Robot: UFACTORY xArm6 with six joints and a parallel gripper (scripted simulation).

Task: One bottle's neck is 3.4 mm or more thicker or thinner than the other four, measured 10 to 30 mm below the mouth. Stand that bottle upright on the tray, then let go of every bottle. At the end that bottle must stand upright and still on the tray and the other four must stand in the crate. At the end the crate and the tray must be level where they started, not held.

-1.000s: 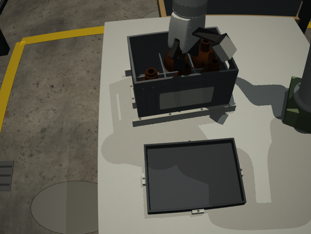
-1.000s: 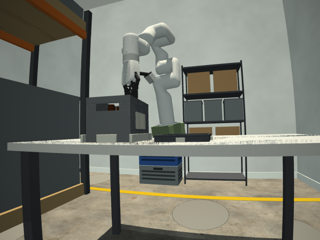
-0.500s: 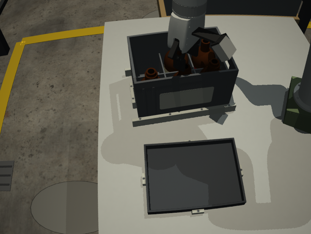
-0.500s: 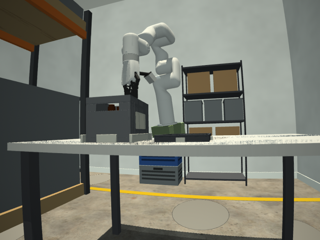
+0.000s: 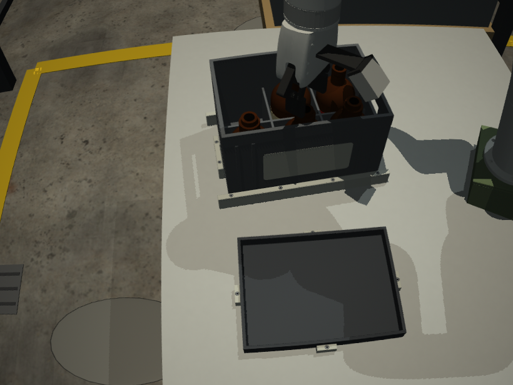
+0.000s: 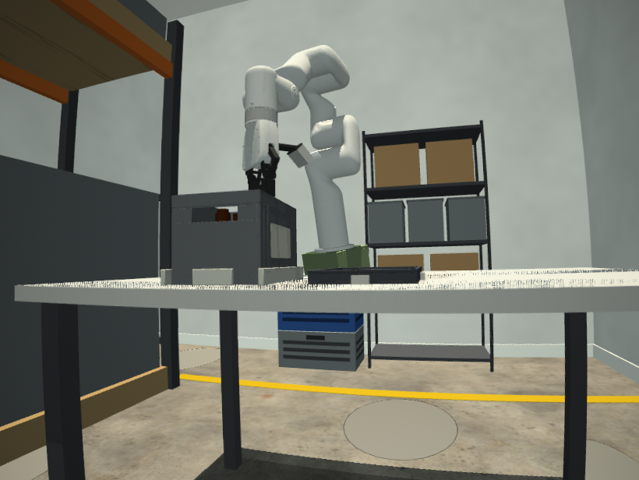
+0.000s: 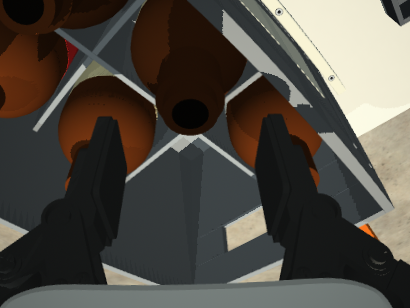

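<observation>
Now: the dark crate 110 mm below my hand, 50 mm to the right of it and 10 mm ahead of it. Round my hand: glass bottle (110 mm below, 100 mm to the right, 80 mm behind); then dark tray (240 mm to the left, 190 mm below).
</observation>
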